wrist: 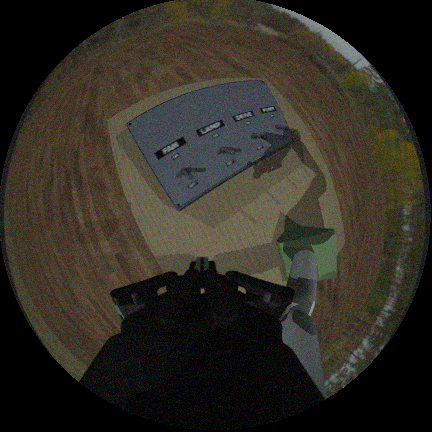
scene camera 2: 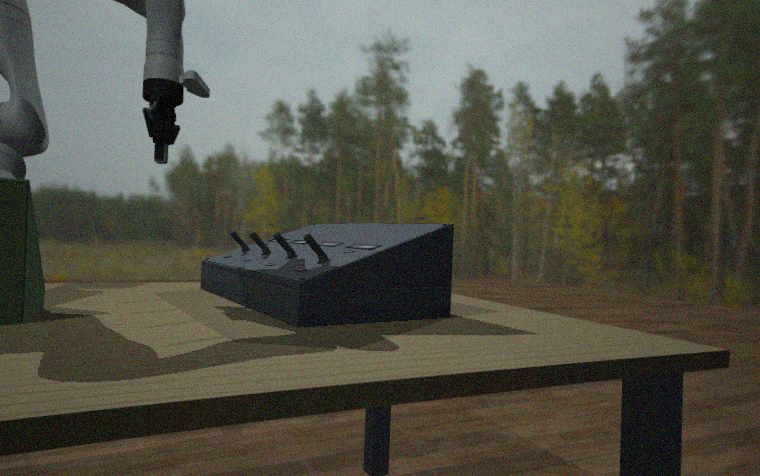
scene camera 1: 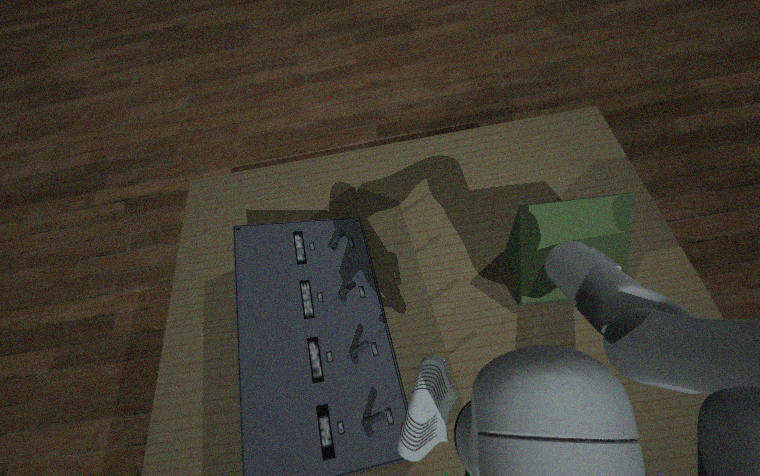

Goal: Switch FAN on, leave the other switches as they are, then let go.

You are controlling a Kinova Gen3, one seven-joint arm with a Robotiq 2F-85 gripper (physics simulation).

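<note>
The dark blue-grey sloped panel (scene camera 1: 274, 347) (scene camera 2: 375, 280) (wrist: 200, 107) carries a row of black lever switches. The FAN label (scene camera 1: 325, 431) (wrist: 170, 148) is at one end of the row. The FAN lever (scene camera 1: 368, 417) (scene camera 2: 316, 248) (wrist: 189, 172) is the nearest one in scene camera 2. It leans toward the panel's low edge, away from its label, and the other levers lean alike. My gripper (scene camera 2: 160, 154) (wrist: 202, 263) is shut, with nothing between its fingertips. It hangs high above the table on the low-edge side of the panel, apart from every lever. The arm hides its fingers in scene camera 1.
The panel stands on a light wooden table (scene camera 1: 207, 196) (scene camera 2: 588, 342) (wrist: 150, 225). A green pedestal (scene camera 1: 572, 224) (scene camera 2: 14, 252) (wrist: 326, 257) stands at the robot's base. The arm's shadow falls across the table and part of the panel, darkening the levers at the end away from FAN.
</note>
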